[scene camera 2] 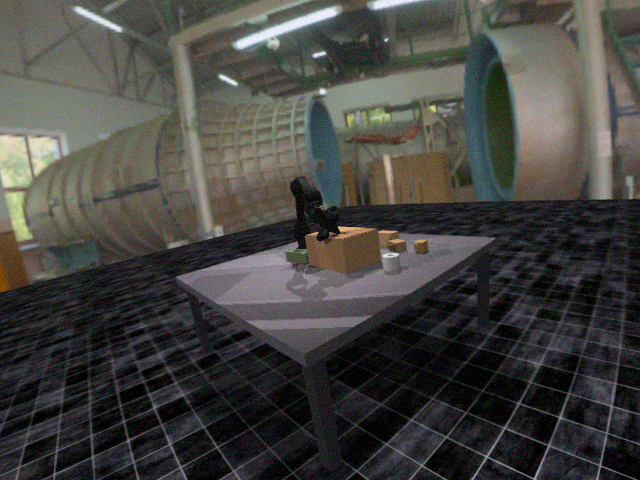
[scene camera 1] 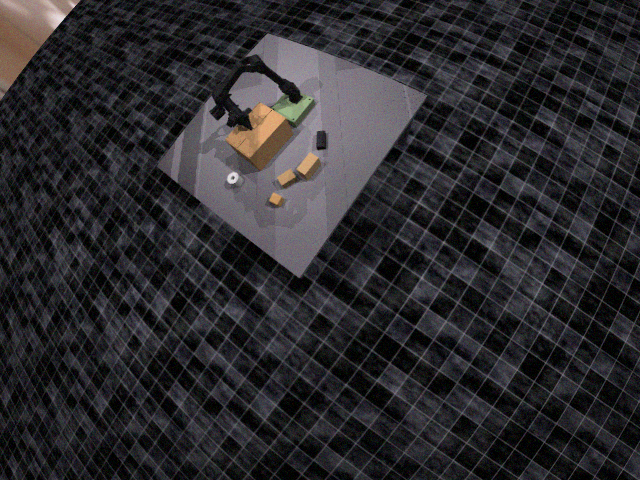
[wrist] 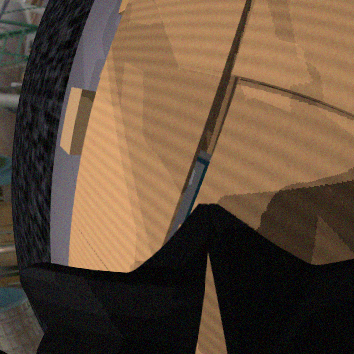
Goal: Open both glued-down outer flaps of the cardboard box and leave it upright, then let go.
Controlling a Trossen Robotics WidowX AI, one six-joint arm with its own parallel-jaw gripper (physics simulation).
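Where they show: gripper, between the fingertips: point(scene camera 2: 339, 233) point(scene camera 1: 251, 129) point(wrist: 206, 212); arm's base, origin of its link: point(scene camera 2: 304, 247) point(scene camera 1: 295, 98).
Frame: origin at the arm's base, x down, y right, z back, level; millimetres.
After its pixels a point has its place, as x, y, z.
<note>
The cardboard box point(scene camera 1: 273, 145) @(-20, -109, -336) point(scene camera 2: 351, 253) @(-29, 78, -478) stands upright on the table. In the wrist view, its left outer flap point(wrist: 170, 105) @(-103, -21, -384) and right outer flap point(wrist: 290, 150) @(-99, 40, -382) lie close to level, with a narrow dark gap between them. A thin grey-and-blue strip point(wrist: 196, 181) @(-87, -4, -350) shows in the gap, close ahead of the fingertips. A thin edge line runs right from the gap across the right side. My gripper point(scene camera 1: 250, 127) @(-101, 15, -344) point(scene camera 2: 322, 238) point(wrist: 206, 212) @(-101, 15, -344) is shut and empty, with its tips low at the box top by the gap. Whether they touch the cardboard is unclear; the fingers hide part of the gap.
The green base block point(scene camera 1: 297, 112) @(0, -76, -78) point(scene camera 2: 296, 255) @(15, 97, -61) is beside the box, under the arm. A white roll point(scene camera 1: 233, 178) @(11, -8, -619) point(scene camera 2: 391, 261) @(9, 9, -643) stands near the box. Small cardboard blocks point(scene camera 1: 308, 165) @(-28, -365, -332) point(scene camera 2: 397, 244) point(wrist: 75, 120) @(-26, -323, -328) and a black block point(scene camera 1: 321, 140) @(19, -308, -153) are on the grey table point(scene camera 1: 356, 134) @(52, -441, 1) point(scene camera 2: 258, 289) @(52, 453, -279).
</note>
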